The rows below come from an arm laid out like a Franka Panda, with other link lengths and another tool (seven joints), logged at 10 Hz.
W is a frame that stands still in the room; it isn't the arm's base.
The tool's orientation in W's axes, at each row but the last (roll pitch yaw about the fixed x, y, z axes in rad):
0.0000, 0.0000, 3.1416
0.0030, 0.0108, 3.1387
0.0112, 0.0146, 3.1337
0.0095, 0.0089, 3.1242
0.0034, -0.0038, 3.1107
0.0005, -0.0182, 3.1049
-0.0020, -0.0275, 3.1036
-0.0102, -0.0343, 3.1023
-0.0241, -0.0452, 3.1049
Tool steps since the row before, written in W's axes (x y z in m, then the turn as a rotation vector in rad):
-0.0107, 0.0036, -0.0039, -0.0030, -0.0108, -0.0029
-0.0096, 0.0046, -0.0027, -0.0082, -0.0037, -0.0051
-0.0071, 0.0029, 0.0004, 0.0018, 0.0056, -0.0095
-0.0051, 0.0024, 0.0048, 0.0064, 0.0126, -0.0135
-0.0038, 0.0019, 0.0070, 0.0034, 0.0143, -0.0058
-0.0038, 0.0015, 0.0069, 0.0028, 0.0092, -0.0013
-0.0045, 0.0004, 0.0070, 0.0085, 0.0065, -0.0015
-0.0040, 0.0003, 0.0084, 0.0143, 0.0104, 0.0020
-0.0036, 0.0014, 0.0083, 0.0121, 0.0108, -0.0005
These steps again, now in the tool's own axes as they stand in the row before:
0.0107, -0.0036, -0.0039, 0.0030, 0.0108, -0.0029
0.0096, -0.0046, -0.0026, 0.0082, 0.0037, -0.0050
0.0071, -0.0028, 0.0005, -0.0016, -0.0057, -0.0095
0.0051, -0.0023, 0.0049, -0.0061, -0.0128, -0.0134
0.0039, -0.0018, 0.0070, -0.0030, -0.0144, -0.0057
0.0040, -0.0014, 0.0068, -0.0025, -0.0093, -0.0013
0.0047, -0.0002, 0.0069, -0.0083, -0.0068, -0.0013
0.0043, -0.0002, 0.0083, -0.0138, -0.0110, 0.0024
0.0040, -0.0015, 0.0081, -0.0117, -0.0112, -0.0002

